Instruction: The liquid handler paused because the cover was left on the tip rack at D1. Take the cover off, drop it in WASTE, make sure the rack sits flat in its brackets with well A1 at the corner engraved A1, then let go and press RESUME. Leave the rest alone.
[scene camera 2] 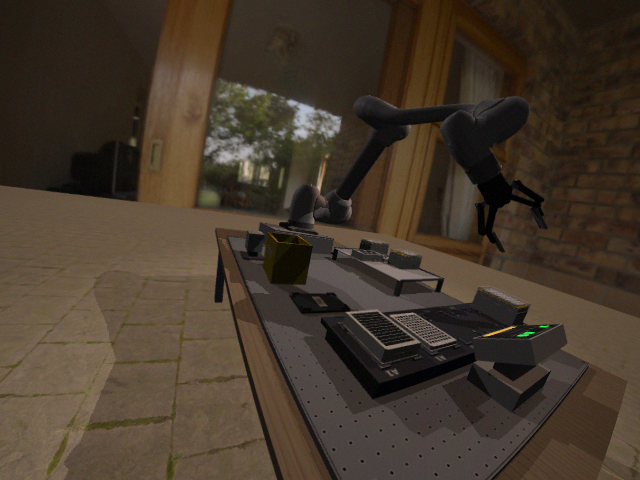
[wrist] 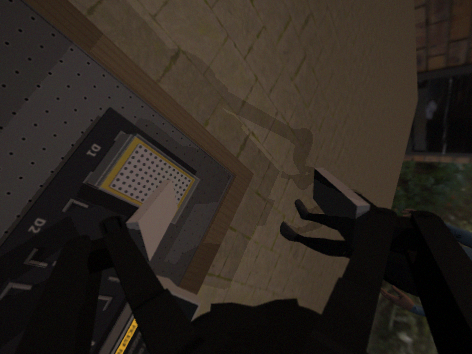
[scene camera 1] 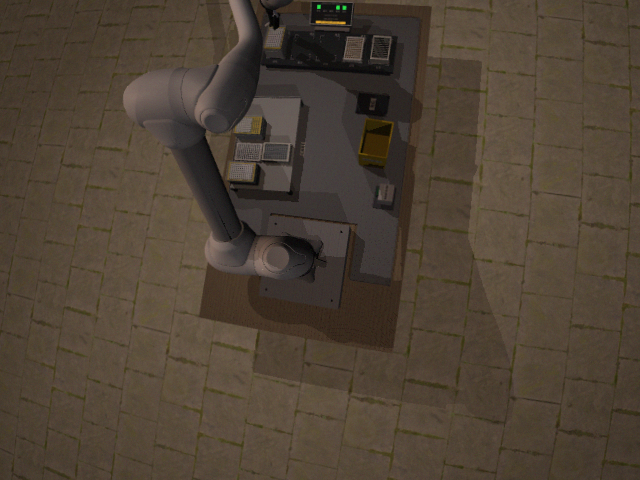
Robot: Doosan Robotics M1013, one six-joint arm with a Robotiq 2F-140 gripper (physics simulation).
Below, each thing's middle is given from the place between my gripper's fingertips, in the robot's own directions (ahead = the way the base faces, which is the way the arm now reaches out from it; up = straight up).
I see the raised shelf (scene camera 1: 281, 114) 49 cm behind my hand, 23 cm below it and 9 cm to the right of it. Round my hand: yellow waste bin (scene camera 1: 375, 141) (59 cm to the right, 42 cm behind, 23 cm below); dark plate labelled RG (scene camera 2: 306, 303) (53 cm to the right, 29 cm below, 20 cm behind).
